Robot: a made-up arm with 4 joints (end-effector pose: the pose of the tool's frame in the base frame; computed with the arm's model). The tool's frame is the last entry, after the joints. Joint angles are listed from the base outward.
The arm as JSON. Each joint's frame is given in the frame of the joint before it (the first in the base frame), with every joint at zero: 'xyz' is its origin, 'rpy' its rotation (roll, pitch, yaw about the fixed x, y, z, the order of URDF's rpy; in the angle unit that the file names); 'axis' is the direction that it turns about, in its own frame. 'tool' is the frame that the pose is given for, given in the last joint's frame.
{
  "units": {
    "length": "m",
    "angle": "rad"
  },
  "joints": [
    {
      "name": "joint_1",
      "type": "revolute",
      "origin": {
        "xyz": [
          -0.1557,
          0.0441,
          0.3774
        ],
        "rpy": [
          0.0,
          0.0,
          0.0
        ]
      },
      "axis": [
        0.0,
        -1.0,
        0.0
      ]
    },
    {
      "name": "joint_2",
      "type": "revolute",
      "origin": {
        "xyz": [
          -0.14,
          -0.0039,
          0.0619
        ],
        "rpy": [
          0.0,
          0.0,
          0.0
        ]
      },
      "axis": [
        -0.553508,
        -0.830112,
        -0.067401
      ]
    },
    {
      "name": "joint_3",
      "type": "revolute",
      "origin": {
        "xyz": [
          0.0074,
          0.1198,
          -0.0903
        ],
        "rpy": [
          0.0,
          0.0,
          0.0
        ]
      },
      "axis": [
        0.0,
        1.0,
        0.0
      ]
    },
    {
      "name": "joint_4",
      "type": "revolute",
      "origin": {
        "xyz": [
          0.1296,
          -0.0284,
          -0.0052
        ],
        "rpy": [
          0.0,
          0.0,
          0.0
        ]
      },
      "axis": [
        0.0,
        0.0,
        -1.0
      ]
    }
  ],
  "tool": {
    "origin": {
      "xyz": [
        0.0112,
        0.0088,
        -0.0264
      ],
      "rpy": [
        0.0,
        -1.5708,
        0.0
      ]
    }
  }
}
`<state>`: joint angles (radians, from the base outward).
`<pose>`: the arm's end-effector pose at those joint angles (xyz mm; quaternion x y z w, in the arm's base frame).
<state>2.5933 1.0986 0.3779 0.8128</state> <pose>-255.2 48.6 391.5 -0.0871 0.5327 0.4613 0.7041</pose>
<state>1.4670 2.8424 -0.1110 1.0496</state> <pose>-370.7 179.4 302.0 0.0656 0.1226 0.0798 0.9871</pose>
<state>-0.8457 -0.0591 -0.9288 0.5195</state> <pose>-121.2 134.0 436.5 -0.1782 -0.6906 -0.2006 0.6716</pose>
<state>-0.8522 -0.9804 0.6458 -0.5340</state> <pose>-331.9 240.9 484.9 0.4186 0.2977 -0.2704 0.8143</pose>
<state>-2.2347 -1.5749 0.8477 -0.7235</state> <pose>59.0 254.9 538.7 0.1171 0.7163 -0.6839 0.0734</pose>
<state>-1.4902 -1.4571 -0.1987 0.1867</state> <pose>-177.4 230.4 503.7 -0.0531 0.4760 -0.3276 0.8144</pose>
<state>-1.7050 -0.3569 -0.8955 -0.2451</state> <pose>-106.5 147.5 397.7 0.0807 -0.2383 -0.0627 0.9658</pose>
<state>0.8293 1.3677 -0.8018 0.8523</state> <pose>-272.8 140.7 435.2 0.0289 0.7793 0.1195 0.6145</pose>
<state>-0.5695 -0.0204 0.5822 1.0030</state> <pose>-256.7 129.2 282.6 -0.4671 -0.1735 -0.0991 0.8613</pose>
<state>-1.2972 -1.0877 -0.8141 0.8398</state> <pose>-156.8 157.2 427.0 -0.4283 0.0476 -0.2912 0.8541</pose>
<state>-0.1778 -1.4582 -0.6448 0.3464</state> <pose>-232.2 191.2 395.7 0.0254 -0.2836 -0.3814 0.8795</pose>
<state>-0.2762 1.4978 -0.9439 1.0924</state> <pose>-182.0 146.9 509.8 -0.0033 0.9625 0.1602 0.2191</pose>
